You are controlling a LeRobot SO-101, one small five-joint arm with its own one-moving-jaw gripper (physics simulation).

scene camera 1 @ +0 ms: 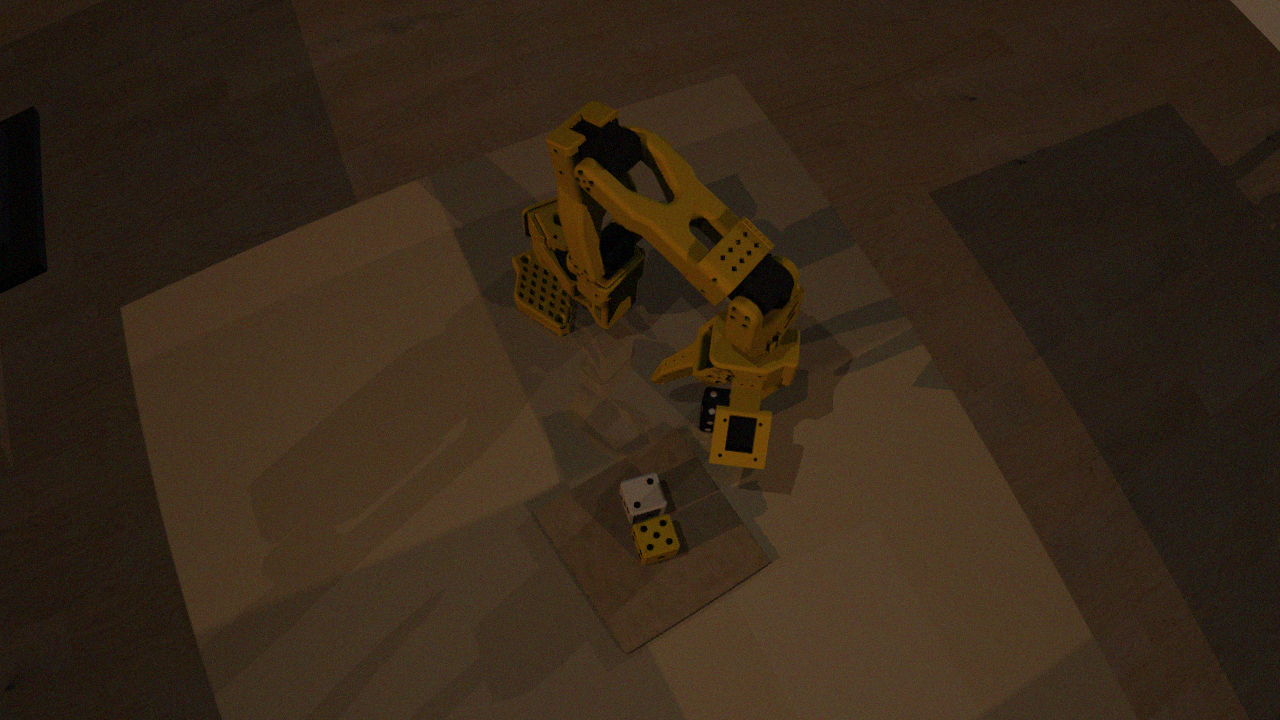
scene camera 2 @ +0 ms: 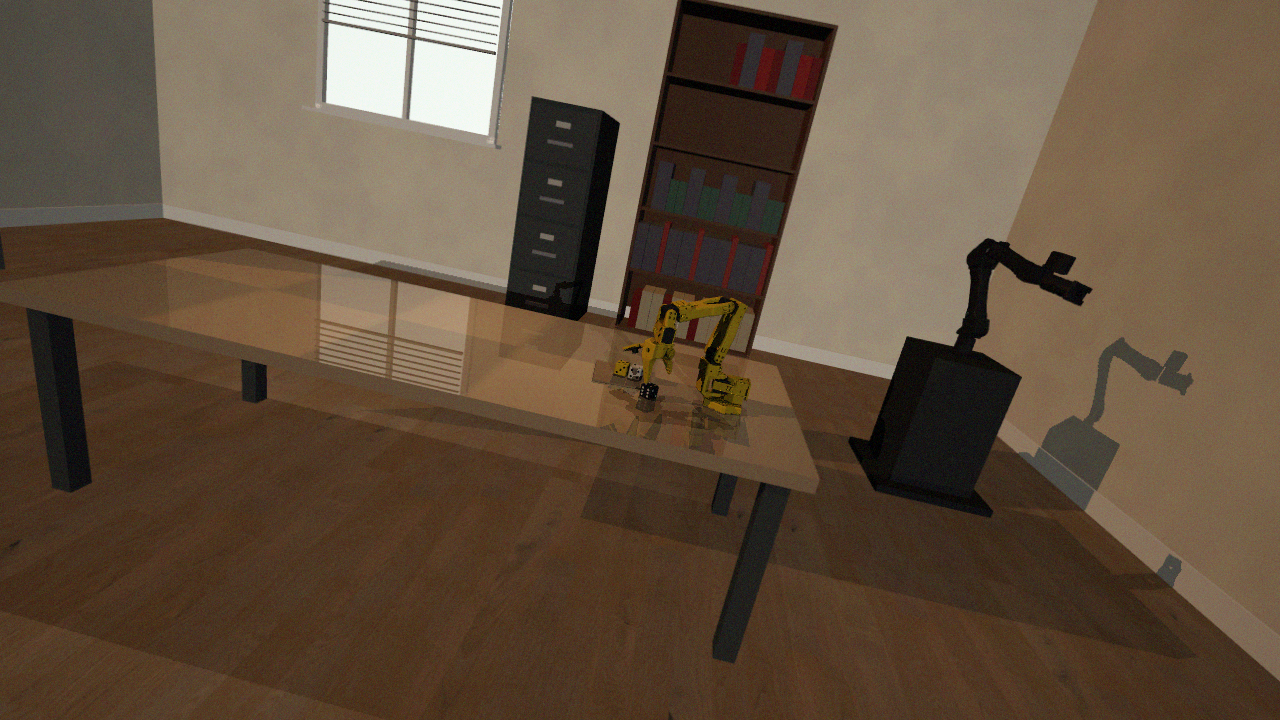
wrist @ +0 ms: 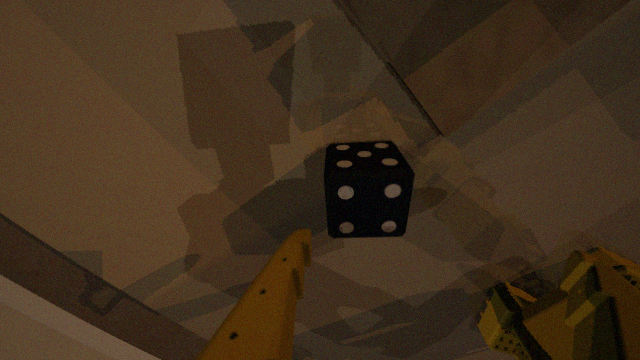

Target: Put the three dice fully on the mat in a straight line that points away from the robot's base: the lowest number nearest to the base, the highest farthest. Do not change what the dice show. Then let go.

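Places are measured from the arm's base along level axes (x ahead, y left, z up), in centimetres.
Pixels of known places: hand, its tool point: (scene camera 2: 647,381) (wrist: 310,242); arm's base, origin of its link: (scene camera 1: 581,301) (scene camera 2: 713,402) (wrist: 549,287).
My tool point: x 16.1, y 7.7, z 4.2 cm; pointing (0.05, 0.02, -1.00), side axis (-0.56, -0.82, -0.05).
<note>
Ahead of a thing's pixels: the offset from my tool point to its top centre. Level surfaces: height alone.
The white die {dz -0.8, dx +3.4, dy -11.1 cm} (scene camera 1: 642,494) (scene camera 2: 635,372), showing two, and the yellow die {dz -0.8, dx +6.9, dy -11.7 cm} (scene camera 1: 656,535) (scene camera 2: 621,367), showing five, stand close together on the brown mat {dz -3.8, dx +6.4, dy -11.6 cm} (scene camera 1: 626,617) (wrist: 450,95). The white one is nearer the base. The black die {dz -1.2, dx -0.8, dy -1.8 cm} (scene camera 1: 711,410) (scene camera 2: 648,392) (wrist: 367,200) stands on the table off the mat, towards the base side; its top looks like a four, with a five on one side. My gripper (scene camera 1: 699,383) (wrist: 442,245) is open and empty. The black die shows beyond its tips, close to the fixed jaw. The camera mount partly hides the jaws in scene camera 1.
The robot's base (scene camera 1: 541,291) (scene camera 2: 726,394) stands on the table {dz -4.2 cm} (scene camera 1: 295,376) (scene camera 2: 537,358), behind the dice. A table edge runs along the lower left of the wrist view. A filing cabinet (scene camera 2: 559,197) and a bookshelf (scene camera 2: 662,89) stand beyond the table.
</note>
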